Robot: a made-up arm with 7 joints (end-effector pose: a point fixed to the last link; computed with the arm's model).
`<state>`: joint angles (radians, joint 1 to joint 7).
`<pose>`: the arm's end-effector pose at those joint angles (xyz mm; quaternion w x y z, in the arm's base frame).
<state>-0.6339 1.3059 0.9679 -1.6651 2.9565 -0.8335 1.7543</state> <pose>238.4 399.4 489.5 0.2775 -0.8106 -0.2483 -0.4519</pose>
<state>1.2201 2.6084 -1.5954 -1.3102 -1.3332 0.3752 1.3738</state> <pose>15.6 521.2 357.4 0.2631 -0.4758 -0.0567 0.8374</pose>
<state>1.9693 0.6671 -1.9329 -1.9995 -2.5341 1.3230 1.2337</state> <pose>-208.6 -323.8 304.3 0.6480 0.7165 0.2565 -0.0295</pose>
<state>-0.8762 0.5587 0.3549 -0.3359 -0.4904 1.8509 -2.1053</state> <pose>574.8 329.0 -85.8 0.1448 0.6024 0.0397 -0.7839</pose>
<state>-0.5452 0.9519 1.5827 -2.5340 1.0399 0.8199 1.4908</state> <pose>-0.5 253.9 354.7 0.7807 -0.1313 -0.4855 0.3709</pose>
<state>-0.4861 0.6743 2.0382 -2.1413 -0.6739 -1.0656 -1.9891</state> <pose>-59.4 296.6 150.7 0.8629 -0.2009 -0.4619 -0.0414</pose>
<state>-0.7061 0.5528 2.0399 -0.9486 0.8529 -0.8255 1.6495</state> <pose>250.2 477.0 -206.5 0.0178 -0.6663 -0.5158 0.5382</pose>
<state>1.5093 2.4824 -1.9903 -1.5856 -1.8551 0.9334 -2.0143</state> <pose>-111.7 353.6 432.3 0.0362 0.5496 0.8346 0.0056</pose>
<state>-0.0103 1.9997 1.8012 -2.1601 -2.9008 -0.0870 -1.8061</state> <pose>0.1 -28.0 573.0 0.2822 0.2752 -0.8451 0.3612</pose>
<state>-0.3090 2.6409 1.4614 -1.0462 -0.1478 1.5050 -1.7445</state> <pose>-182.9 0.6 811.8 0.3161 -0.7384 -0.4692 -0.3670</pose>
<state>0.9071 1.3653 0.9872 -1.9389 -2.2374 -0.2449 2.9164</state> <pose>267.3 339.3 174.9 0.3645 0.8656 -0.1196 0.3219</pose>
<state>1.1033 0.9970 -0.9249 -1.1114 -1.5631 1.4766 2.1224</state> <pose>-353.6 242.9 -248.8 0.2271 0.9522 0.1535 0.1349</pose>
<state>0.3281 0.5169 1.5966 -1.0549 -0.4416 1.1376 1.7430</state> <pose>-217.1 536.1 -148.3 0.0280 0.2421 -0.5051 -0.8279</pose>
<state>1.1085 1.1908 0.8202 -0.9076 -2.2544 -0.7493 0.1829</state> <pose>-112.0 624.7 53.5 0.1165 -0.6427 0.0314 0.7565</pose>
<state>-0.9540 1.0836 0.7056 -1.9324 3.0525 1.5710 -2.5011</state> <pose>254.2 157.5 468.1 0.1764 -0.0717 0.9495 -0.2494</pose>
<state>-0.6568 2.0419 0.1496 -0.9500 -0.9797 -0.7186 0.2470</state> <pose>222.7 366.7 648.3 0.3762 -0.8712 0.2718 -0.1599</pose>
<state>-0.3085 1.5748 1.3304 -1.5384 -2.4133 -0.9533 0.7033</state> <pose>116.3 368.1 559.9 0.4724 -0.8585 -0.0686 -0.1873</pose>
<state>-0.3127 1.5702 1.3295 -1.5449 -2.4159 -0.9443 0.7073</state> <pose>116.1 367.5 559.1 0.4743 -0.8561 -0.0701 -0.1931</pose>
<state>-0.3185 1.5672 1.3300 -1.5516 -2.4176 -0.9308 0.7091</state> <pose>114.7 366.2 559.3 0.4785 -0.8516 -0.0726 -0.2012</pose>
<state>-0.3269 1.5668 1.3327 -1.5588 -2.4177 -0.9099 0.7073</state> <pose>111.3 363.6 561.4 0.4866 -0.8438 -0.0764 -0.2130</pose>
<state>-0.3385 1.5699 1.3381 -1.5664 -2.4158 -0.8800 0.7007</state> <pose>105.3 359.4 565.5 0.4994 -0.8315 -0.0823 -0.2291</pose>
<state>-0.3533 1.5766 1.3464 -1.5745 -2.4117 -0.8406 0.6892</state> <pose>96.5 353.4 571.7 0.5165 -0.8140 -0.0906 -0.2497</pose>
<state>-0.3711 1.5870 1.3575 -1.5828 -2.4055 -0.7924 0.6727</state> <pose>84.5 345.8 579.5 0.5374 -0.7911 -0.1016 -0.2739</pose>
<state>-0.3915 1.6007 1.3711 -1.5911 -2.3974 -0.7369 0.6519</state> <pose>69.6 336.6 588.3 0.5604 -0.7629 -0.1156 -0.3010</pose>
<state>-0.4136 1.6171 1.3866 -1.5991 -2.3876 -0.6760 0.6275</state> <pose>52.3 326.1 597.3 0.5841 -0.7299 -0.1322 -0.3295</pose>
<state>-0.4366 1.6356 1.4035 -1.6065 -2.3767 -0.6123 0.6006</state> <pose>32.9 314.8 605.8 0.6070 -0.6931 -0.1512 -0.3582</pose>
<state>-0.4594 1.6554 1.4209 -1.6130 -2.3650 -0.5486 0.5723</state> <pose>12.5 303.1 613.2 0.6275 -0.6543 -0.1716 -0.3855</pose>
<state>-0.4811 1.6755 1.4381 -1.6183 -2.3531 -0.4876 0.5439</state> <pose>-7.9 291.6 619.1 0.6448 -0.6154 -0.1926 -0.4103</pose>
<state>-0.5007 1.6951 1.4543 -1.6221 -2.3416 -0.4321 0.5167</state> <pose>-27.4 280.9 623.6 0.6584 -0.5786 -0.2129 -0.4317</pose>
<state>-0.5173 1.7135 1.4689 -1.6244 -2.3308 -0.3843 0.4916</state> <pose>-44.8 271.3 626.7 0.6686 -0.5456 -0.2313 -0.4491</pose>
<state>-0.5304 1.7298 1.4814 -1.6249 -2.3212 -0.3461 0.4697</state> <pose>-59.4 263.3 628.9 0.6757 -0.5185 -0.2468 -0.4623</pose>
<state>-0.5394 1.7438 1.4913 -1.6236 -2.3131 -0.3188 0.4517</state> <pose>-70.8 257.2 630.6 0.6803 -0.4984 -0.2585 -0.4711</pose>
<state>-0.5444 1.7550 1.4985 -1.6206 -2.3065 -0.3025 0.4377</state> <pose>-78.5 253.0 632.1 0.6832 -0.4857 -0.2663 -0.4758</pose>
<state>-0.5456 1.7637 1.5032 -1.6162 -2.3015 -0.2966 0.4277</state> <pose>-83.0 250.5 633.7 0.6850 -0.4800 -0.2701 -0.4769</pose>
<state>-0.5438 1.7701 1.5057 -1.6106 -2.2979 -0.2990 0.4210</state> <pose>-84.7 249.5 635.4 0.6859 -0.4801 -0.2708 -0.4751</pose>
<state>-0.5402 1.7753 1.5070 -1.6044 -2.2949 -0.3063 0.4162</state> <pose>-84.7 249.3 637.2 0.6865 -0.4836 -0.2694 -0.4716</pose>
